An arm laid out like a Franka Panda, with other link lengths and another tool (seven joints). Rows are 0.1 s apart.
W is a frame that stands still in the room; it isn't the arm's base.
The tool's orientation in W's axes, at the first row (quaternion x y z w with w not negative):
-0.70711 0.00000 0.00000 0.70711
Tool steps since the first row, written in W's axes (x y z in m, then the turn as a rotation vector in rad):
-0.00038 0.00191 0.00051 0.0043 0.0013 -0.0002
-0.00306 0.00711 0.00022 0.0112 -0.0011 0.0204
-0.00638 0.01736 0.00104 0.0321 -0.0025 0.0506
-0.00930 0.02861 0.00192 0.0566 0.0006 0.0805
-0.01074 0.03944 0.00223 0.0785 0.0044 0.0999
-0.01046 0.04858 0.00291 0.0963 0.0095 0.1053
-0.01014 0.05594 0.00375 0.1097 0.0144 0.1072
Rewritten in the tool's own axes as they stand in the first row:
-0.00038 -0.00051 0.00191 0.0043 0.0002 0.0013
-0.00306 -0.00022 0.00711 0.0112 -0.0204 -0.0011
-0.00638 -0.00104 0.01736 0.0321 -0.0506 -0.0025
-0.00930 -0.00192 0.02861 0.0566 -0.0805 0.0006
-0.01074 -0.00223 0.03944 0.0785 -0.0999 0.0044
-0.01046 -0.00291 0.04858 0.0963 -0.1053 0.0095
-0.01014 -0.00375 0.05594 0.1097 -0.1072 0.0144

